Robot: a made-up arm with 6 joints.
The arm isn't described. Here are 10 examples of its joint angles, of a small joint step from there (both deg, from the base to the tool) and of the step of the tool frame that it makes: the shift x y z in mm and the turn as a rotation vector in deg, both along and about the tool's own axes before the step.
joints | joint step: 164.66 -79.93 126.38 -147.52 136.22 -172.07 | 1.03 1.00 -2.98 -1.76 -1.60 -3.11
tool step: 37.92 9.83 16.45 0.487 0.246 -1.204
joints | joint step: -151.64 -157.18 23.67 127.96 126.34 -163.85 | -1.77 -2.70 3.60 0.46 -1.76 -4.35
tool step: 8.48 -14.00 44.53 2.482 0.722 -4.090
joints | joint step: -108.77 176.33 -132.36 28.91 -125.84 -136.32 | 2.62 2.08 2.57 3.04 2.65 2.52
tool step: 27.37 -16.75 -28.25 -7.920 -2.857 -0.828
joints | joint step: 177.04 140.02 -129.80 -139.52 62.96 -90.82 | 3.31 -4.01 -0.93 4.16 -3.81 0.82
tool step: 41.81 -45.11 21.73 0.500 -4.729 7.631
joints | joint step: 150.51 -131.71 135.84 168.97 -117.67 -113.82 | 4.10 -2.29 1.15 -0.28 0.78 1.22
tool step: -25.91 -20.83 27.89 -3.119 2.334 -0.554
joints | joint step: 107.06 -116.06 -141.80 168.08 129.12 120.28 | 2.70 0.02 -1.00 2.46 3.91 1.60
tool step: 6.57 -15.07 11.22 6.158 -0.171 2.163
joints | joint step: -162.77 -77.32 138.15 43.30 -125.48 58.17 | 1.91 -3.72 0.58 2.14 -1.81 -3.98
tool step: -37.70 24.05 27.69 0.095 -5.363 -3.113
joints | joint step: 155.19 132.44 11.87 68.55 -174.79 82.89 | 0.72 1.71 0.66 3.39 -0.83 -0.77
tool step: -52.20 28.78 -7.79 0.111 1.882 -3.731
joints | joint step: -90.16 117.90 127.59 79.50 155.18 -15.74 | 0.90 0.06 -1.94 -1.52 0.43 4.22
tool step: -4.56 20.37 -2.69 2.434 -0.166 5.251
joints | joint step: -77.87 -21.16 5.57 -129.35 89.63 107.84 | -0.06 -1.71 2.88 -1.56 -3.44 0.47
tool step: -9.77 13.79 5.63 -4.490 -0.202 -0.473
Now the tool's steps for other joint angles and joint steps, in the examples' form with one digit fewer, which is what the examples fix.
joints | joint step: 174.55 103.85 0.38 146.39 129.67 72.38 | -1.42 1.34 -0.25 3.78 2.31 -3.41
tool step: 33.9 -29.2 -43.4 -0.29 2.81 -6.57
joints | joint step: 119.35 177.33 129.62 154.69 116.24 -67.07 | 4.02 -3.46 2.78 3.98 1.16 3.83
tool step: -13.5 69.6 -19.7 -2.24 -3.63 -1.93
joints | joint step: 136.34 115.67 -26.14 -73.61 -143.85 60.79 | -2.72 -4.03 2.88 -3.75 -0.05 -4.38
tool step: -86.8 -21.9 -56.1 0.04 4.34 -2.37
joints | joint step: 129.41 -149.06 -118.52 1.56 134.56 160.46 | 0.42 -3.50 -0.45 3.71 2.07 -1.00
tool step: 20.5 -4.4 -58.5 1.36 2.47 -4.10
